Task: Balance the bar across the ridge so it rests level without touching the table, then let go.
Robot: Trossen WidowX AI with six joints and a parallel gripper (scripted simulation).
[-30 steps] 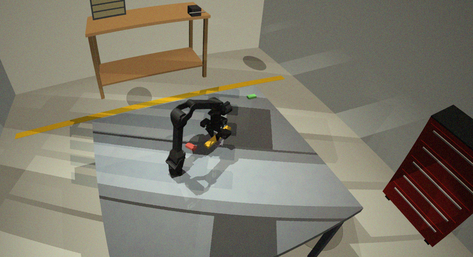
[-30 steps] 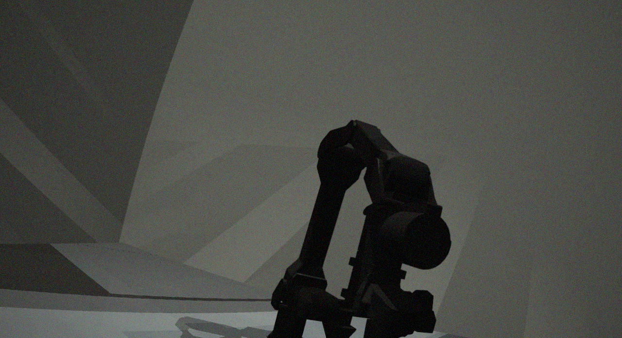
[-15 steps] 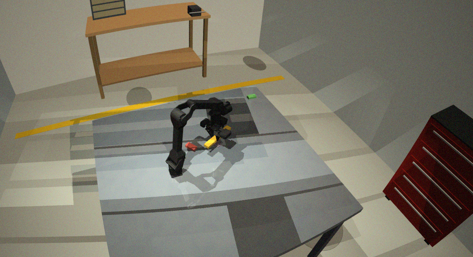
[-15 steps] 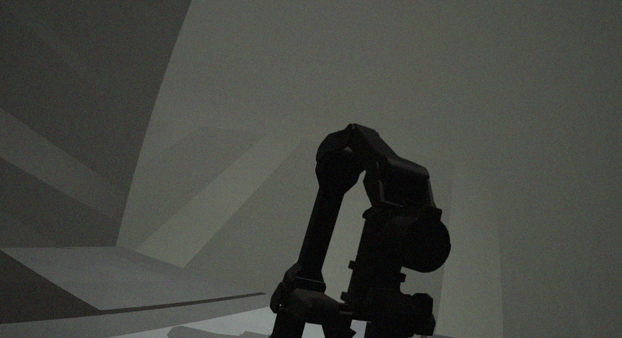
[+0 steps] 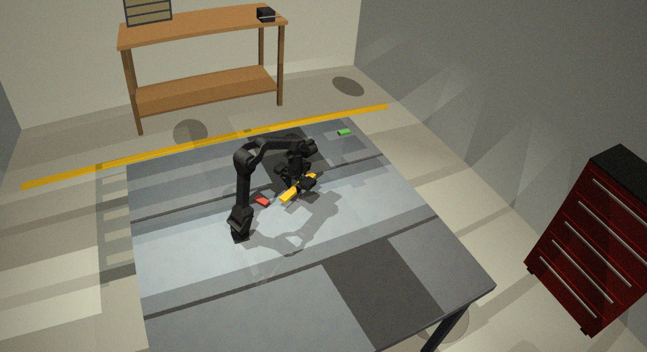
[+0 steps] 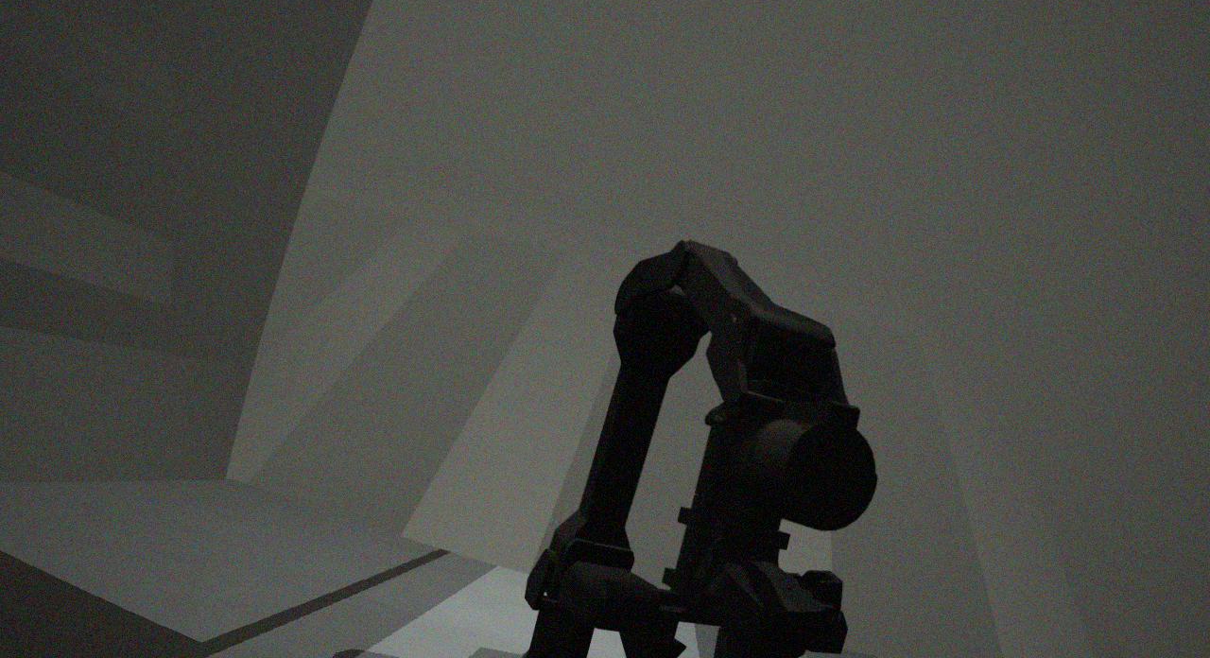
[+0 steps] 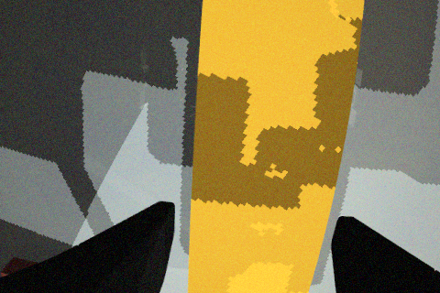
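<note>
My gripper tip is 2 cm short of the yellow bar and 1 cm to the right of it. From my gripper tip the other things lie so: red block (14 cm behind, 4 cm to the left, 5 cm below); green block (46 cm ahead, 39 cm to the left, 5 cm below).
</note>
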